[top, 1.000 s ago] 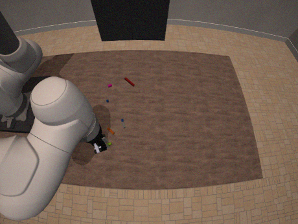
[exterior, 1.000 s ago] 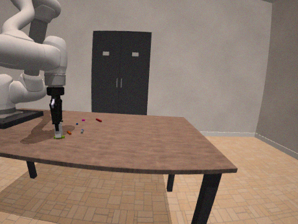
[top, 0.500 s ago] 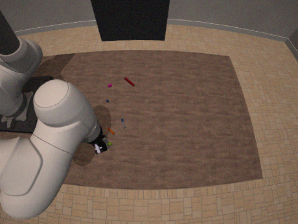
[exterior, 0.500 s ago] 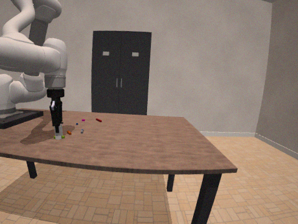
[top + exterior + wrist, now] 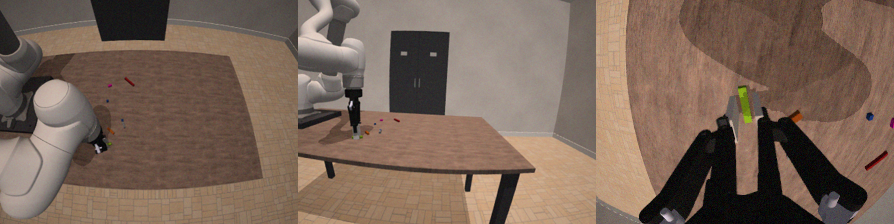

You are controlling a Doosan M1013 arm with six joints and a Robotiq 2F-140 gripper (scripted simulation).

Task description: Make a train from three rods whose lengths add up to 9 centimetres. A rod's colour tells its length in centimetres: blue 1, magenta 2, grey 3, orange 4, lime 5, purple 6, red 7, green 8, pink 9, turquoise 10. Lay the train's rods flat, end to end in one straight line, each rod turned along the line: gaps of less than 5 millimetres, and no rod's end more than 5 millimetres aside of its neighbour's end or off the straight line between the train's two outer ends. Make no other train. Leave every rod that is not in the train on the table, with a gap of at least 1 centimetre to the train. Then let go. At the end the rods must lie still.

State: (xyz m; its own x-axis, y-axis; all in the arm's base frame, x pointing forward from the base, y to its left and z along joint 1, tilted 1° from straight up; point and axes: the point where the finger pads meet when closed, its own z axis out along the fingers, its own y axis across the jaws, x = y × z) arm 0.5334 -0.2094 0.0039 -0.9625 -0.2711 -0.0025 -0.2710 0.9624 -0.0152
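My gripper is now 3 cm above the lime rod. From my hand the other things lie so: orange rod (2 cm ahead, 7 cm to the left, 3 cm below); then grey rod (8 cm ahead, 9 cm to the left, 3 cm below); then magenta rod (1 cm ahead, 32 cm to the left, 3 cm below).
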